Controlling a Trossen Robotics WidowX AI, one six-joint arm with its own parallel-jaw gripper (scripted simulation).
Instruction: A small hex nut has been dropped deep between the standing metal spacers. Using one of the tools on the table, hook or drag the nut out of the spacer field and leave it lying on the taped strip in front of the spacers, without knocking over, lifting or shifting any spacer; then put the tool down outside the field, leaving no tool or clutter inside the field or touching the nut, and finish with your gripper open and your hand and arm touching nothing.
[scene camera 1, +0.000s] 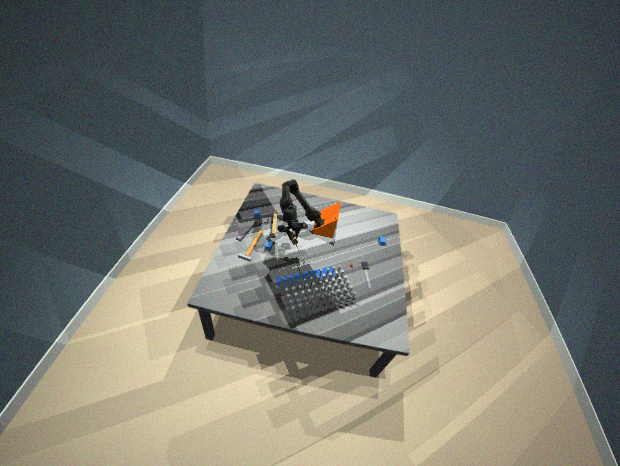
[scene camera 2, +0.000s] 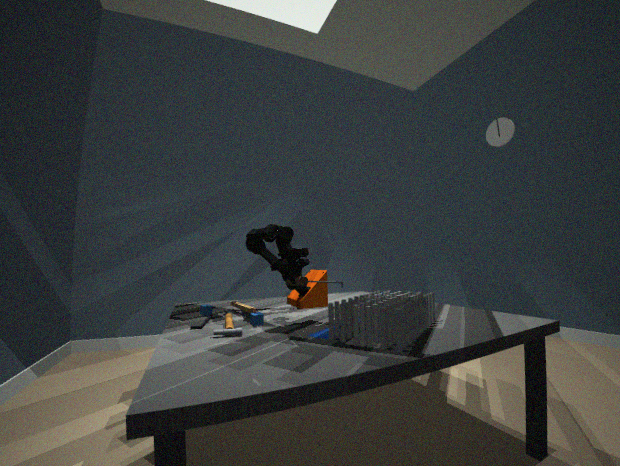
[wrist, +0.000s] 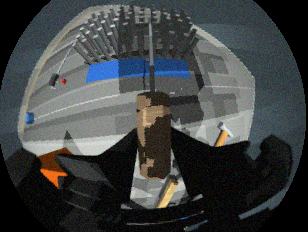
Scene:
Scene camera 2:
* gripper
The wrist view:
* gripper
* hook tool: held by the gripper
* blue taped strip

